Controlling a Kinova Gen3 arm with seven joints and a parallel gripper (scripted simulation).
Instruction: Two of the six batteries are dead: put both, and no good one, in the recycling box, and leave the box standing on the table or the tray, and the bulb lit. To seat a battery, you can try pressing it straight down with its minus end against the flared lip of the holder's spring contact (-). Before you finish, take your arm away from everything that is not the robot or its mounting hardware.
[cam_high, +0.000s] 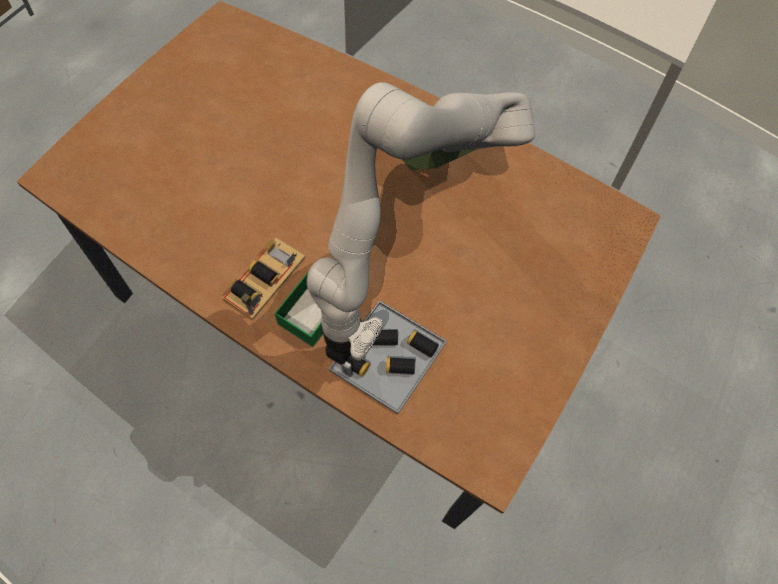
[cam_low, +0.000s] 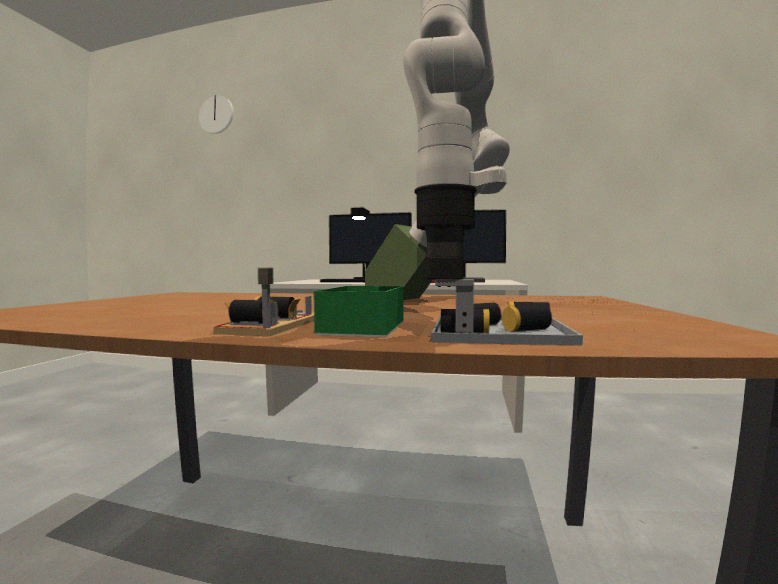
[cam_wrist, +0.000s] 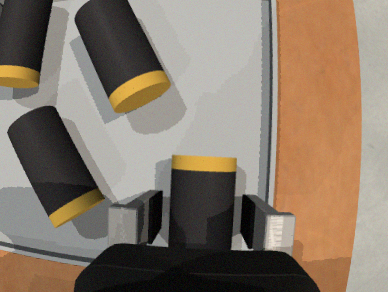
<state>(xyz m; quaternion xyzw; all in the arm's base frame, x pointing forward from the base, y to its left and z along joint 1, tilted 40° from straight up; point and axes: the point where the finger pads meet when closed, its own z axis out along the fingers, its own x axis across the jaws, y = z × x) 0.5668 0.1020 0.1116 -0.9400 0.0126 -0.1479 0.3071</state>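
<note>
Right now my hand is 60 mm past the grey tray, 50 mm to the right of it and 20 mm above it. Also, from my hand: green recycling box: 50 mm behind, 150 mm to the right, 10 mm below.
</note>
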